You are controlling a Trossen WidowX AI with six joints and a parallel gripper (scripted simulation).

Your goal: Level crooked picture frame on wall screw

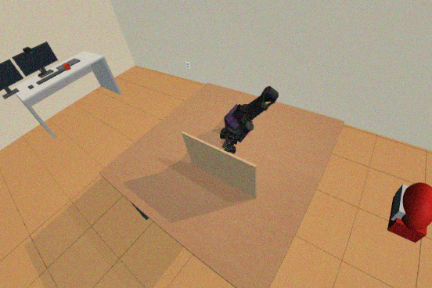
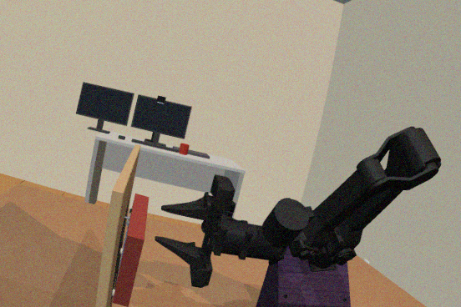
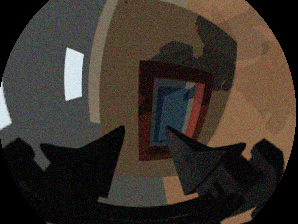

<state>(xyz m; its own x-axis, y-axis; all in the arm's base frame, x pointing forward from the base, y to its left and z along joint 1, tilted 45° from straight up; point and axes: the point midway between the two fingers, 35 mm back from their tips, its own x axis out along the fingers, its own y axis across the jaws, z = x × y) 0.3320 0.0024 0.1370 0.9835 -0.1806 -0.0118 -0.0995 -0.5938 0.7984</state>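
My gripper tip is now 5 cm above the picture frame, 4 cm short of it and 1 cm to the left of it. Round my gripper tip: wooden wall board (6 cm below, 5 cm ahead).
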